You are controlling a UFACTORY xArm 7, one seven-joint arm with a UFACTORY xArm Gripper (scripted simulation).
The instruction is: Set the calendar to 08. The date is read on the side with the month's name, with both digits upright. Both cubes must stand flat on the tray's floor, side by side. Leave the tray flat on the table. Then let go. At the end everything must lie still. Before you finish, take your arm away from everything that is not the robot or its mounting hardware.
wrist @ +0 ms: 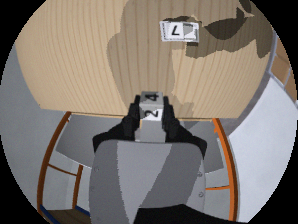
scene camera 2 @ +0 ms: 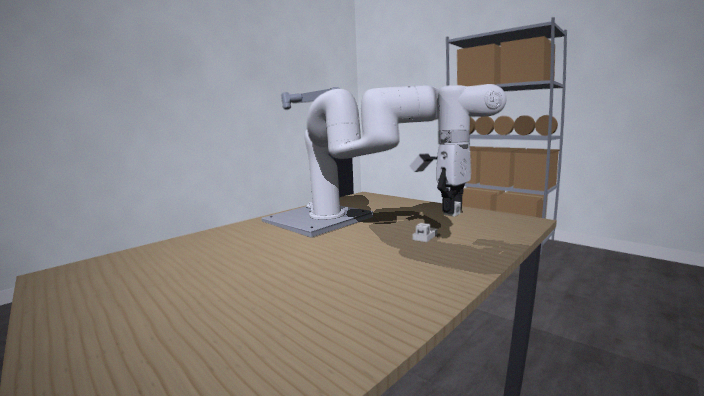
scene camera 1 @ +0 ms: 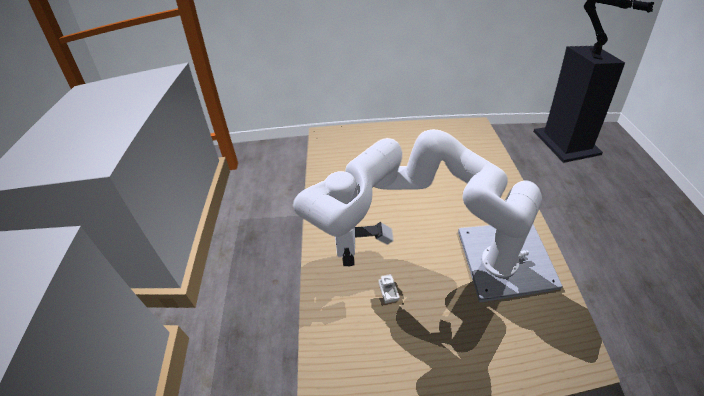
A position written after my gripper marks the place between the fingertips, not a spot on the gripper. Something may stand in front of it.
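My gripper point(scene camera 2: 452, 211) point(wrist: 151, 102) point(scene camera 1: 348, 259) is there for me to see in scene camera 2, in the wrist view, and in scene camera 1 too.
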